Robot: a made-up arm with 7 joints. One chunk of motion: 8 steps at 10 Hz.
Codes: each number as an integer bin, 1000 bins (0 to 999) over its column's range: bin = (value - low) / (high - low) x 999, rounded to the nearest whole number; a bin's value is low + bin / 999 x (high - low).
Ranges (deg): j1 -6..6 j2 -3..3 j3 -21..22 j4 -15..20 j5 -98..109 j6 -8..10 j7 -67..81
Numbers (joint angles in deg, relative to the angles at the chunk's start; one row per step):
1: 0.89 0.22 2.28 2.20 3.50 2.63 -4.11
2: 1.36 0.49 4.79 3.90 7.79 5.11 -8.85
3: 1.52 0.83 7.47 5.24 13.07 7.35 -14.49
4: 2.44 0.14 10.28 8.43 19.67 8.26 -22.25
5: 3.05 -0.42 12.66 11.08 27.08 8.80 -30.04
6: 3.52 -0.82 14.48 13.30 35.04 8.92 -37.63
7: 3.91 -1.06 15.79 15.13 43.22 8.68 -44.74
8: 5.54 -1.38 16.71 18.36 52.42 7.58 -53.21
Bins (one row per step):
1: 574 536 541 491 490 590 425
2: 613 581 599 539 511 728 393
3: 626 638 661 578 536 852 354
4: 703 523 727 669 568 902 302
5: 753 430 782 744 604 932 249
6: 793 363 824 808 642 939 198
7: 825 323 855 860 682 926 150
8: 961 270 876 952 726 865 93

